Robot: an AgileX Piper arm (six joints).
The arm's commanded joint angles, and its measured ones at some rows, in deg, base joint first. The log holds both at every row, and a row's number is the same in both.
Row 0, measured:
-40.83, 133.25, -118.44, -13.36, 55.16, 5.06
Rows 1 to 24, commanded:
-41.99, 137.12, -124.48, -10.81, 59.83, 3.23
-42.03, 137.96, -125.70, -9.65, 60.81, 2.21
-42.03, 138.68, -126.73, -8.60, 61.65, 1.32
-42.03, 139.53, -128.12, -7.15, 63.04, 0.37
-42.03, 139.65, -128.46, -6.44, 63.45, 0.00
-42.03, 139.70, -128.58, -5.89, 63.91, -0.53
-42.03, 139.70, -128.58, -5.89, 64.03, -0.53
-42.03, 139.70, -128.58, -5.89, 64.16, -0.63
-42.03, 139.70, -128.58, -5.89, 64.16, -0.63
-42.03, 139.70, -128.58, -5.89, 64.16, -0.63
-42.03, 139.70, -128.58, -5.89, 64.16, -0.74
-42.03, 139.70, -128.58, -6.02, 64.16, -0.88
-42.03, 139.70, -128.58, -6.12, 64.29, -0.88
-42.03, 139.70, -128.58, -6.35, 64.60, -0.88
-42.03, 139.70, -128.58, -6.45, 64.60, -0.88
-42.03, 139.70, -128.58, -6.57, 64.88, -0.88
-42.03, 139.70, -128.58, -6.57, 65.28, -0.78
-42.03, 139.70, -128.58, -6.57, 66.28, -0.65
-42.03, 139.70, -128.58, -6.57, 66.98, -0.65
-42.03, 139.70, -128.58, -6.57, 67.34, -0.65
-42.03, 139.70, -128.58, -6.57, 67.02, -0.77
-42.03, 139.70, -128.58, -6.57, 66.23, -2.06
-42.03, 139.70, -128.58, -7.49, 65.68, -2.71
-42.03, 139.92, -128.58, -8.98, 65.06, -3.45
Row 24, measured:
-41.96, 139.85, -128.04, -6.54, 66.79, -1.29
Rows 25 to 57, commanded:
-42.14, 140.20, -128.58, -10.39, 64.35, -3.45
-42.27, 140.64, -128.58, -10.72, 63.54, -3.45
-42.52, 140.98, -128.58, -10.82, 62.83, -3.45
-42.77, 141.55, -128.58, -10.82, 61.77, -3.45
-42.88, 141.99, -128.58, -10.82, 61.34, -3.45
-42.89, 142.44, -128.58, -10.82, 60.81, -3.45
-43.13, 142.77, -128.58, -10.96, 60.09, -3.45
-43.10, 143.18, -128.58, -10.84, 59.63, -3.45
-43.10, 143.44, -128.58, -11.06, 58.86, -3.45
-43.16, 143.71, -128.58, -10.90, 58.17, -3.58
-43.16, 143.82, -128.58, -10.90, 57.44, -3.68
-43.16, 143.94, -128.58, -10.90, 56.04, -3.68
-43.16, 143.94, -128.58, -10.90, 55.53, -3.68
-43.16, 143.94, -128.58, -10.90, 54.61, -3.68
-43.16, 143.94, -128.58, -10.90, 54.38, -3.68
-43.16, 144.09, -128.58, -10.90, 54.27, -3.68
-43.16, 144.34, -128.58, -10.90, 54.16, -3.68
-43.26, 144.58, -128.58, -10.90, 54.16, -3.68
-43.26, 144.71, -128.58, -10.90, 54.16, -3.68
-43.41, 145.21, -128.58, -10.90, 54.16, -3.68
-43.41, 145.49, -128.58, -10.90, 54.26, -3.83
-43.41, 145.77, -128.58, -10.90, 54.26, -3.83
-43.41, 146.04, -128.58, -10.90, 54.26, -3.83
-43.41, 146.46, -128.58, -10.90, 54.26, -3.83
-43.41, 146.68, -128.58, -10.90, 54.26, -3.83
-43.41, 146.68, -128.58, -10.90, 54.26, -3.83
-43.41, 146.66, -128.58, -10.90, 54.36, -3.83
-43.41, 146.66, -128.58, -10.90, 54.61, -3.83
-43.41, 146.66, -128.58, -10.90, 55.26, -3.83
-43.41, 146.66, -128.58, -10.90, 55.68, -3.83
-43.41, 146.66, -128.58, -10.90, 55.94, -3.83
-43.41, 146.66, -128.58, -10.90, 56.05, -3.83
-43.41, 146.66, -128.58, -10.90, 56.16, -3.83
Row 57, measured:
-43.01, 146.93, -128.30, -10.58, 55.34, -3.36
